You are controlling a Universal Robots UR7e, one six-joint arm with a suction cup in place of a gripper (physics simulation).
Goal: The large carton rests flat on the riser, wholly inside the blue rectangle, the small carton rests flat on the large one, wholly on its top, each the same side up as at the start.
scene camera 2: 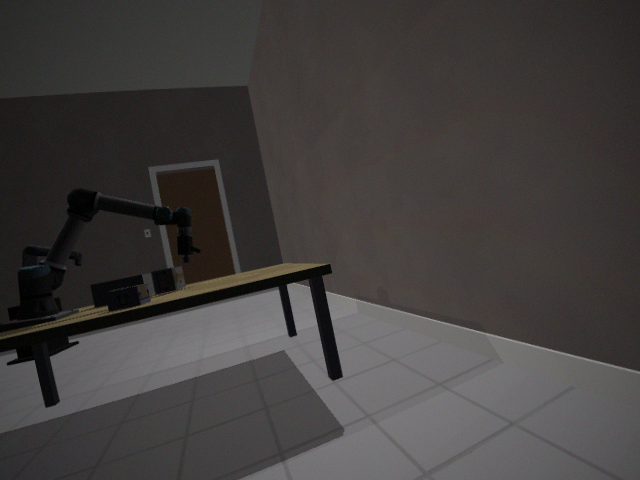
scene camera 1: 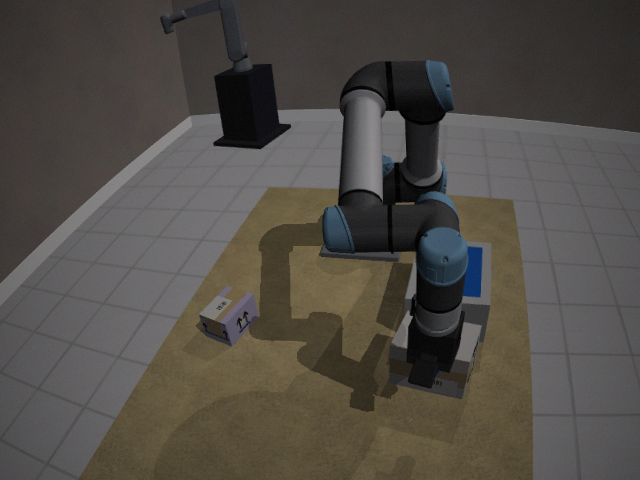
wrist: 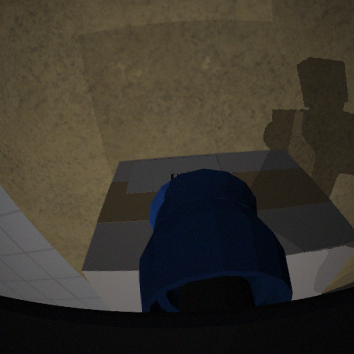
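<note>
The large carton (scene camera 1: 467, 343) (scene camera 2: 162, 281) (wrist: 112, 245), with a pale top and brown tape on its front, lies flat on the table in front of the grey riser (scene camera 1: 485, 310). Part of the blue rectangle (scene camera 1: 473, 271) shows on the riser. The small lilac carton (scene camera 1: 245, 315) (scene camera 2: 124, 298) stands on the table at the left in scene camera 1, its arrows pointing up. My blue suction cup (scene camera 1: 438, 372) (scene camera 2: 186, 259) (wrist: 206, 175) hangs above the large carton near its front edge, with a gap beneath. It is shut and holds nothing.
The yellow-brown table top (scene camera 1: 320, 434) carries both cartons, the riser and the arm's base plate (scene camera 1: 361, 252). A second arm stands on a black pedestal (scene camera 1: 247, 108) on the floor behind. The arm's shadow falls between the two cartons.
</note>
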